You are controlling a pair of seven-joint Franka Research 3 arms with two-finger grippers.
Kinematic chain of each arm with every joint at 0, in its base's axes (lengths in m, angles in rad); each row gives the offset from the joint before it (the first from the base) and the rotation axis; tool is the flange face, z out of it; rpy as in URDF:
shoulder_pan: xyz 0 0 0.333 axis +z
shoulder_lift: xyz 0 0 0 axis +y
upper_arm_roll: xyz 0 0 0.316 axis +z
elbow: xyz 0.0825 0 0 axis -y
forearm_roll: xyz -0.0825 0 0.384 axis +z
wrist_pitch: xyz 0 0 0 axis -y
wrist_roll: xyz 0.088 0 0 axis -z
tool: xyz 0 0 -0.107 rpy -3.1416 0 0
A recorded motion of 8 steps. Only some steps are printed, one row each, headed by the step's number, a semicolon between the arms.
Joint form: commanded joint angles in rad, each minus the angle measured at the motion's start. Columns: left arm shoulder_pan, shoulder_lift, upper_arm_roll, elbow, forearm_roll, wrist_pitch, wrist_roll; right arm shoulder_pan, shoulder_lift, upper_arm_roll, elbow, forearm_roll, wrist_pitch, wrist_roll.
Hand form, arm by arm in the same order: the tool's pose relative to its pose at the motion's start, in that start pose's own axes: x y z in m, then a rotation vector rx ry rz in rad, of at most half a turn. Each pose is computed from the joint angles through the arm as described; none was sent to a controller.
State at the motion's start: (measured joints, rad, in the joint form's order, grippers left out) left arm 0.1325 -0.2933 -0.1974 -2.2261 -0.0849 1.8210 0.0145; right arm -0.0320 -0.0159 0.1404 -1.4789 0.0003 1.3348 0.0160
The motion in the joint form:
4: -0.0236 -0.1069 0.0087 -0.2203 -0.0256 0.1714 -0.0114; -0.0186 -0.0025 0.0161 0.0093 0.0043 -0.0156 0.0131
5: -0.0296 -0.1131 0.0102 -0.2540 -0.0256 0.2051 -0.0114; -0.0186 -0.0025 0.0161 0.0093 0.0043 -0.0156 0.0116
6: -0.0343 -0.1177 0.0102 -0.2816 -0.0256 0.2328 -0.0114; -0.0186 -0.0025 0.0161 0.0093 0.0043 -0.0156 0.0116
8: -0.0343 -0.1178 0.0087 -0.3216 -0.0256 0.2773 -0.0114; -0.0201 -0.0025 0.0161 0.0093 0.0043 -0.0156 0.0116
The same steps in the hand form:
4: -0.0323 0.0011 0.0466 -0.0029 0.0580 -0.0233; -0.0032 0.0006 -0.0039 0.0038 -0.0040 0.0146
5: -0.0355 0.0013 0.0571 -0.0007 0.0643 -0.0220; -0.0032 0.0006 -0.0039 0.0038 -0.0040 0.0131
6: -0.0383 0.0018 0.0660 0.0016 0.0690 -0.0200; -0.0032 0.0006 -0.0039 0.0038 -0.0040 0.0131
8: -0.0414 0.0002 0.0808 0.0043 0.0737 -0.0226; -0.0032 0.0014 -0.0039 0.0040 -0.0040 0.0146

